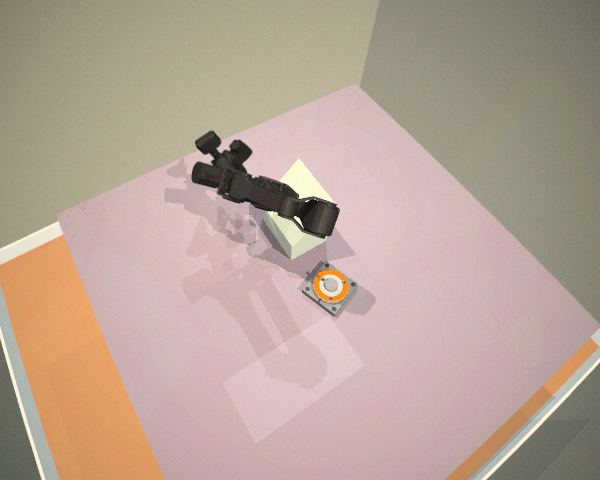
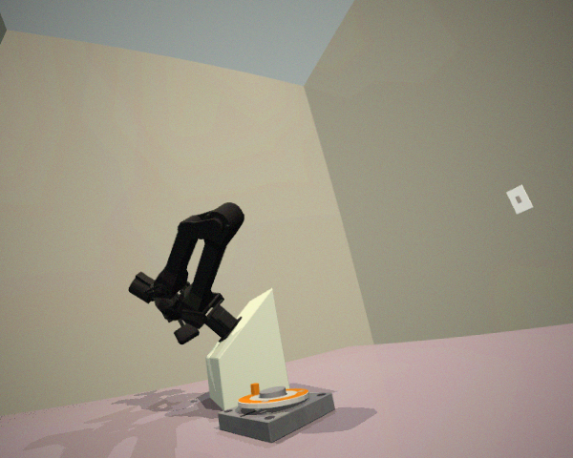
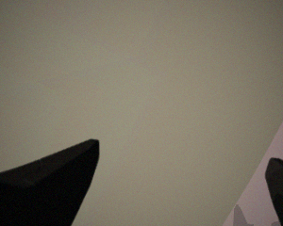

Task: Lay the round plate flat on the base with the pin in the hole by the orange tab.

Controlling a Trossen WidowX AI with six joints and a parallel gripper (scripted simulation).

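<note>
My gripper tip is now 500 mm short of the round orange-and-white plate, 180 mm above it and 20 mm to the right of it. The rest, counted from my gripper tip: square grey base 530 mm ahead, 190 mm below, 20 mm to the left.
</note>
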